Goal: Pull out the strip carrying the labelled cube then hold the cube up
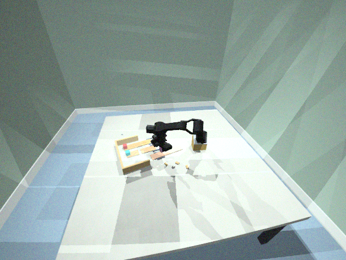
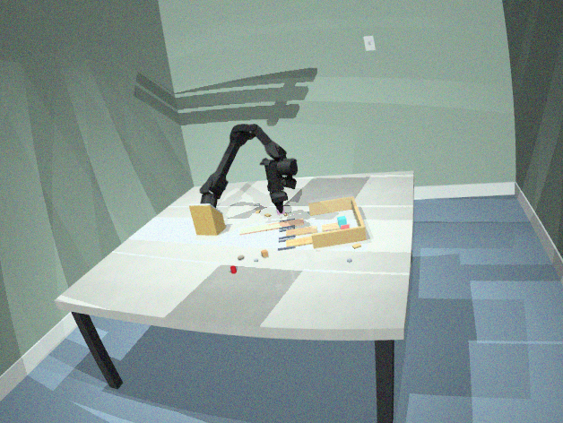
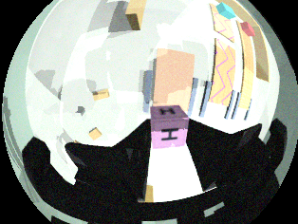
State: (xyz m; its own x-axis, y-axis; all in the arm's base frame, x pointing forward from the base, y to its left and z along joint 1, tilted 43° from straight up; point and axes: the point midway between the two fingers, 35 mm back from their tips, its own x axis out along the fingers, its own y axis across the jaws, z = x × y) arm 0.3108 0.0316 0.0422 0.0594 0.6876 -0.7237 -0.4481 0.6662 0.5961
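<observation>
The tan strip is 5 cm below my gripper tip, 4 cm behind it and 3 cm to the right of it. Round my gripper tip: red peg 40 cm to the right, 5 cm below, 4 cm behind; then purple cube marked h 1 cm above.
</observation>
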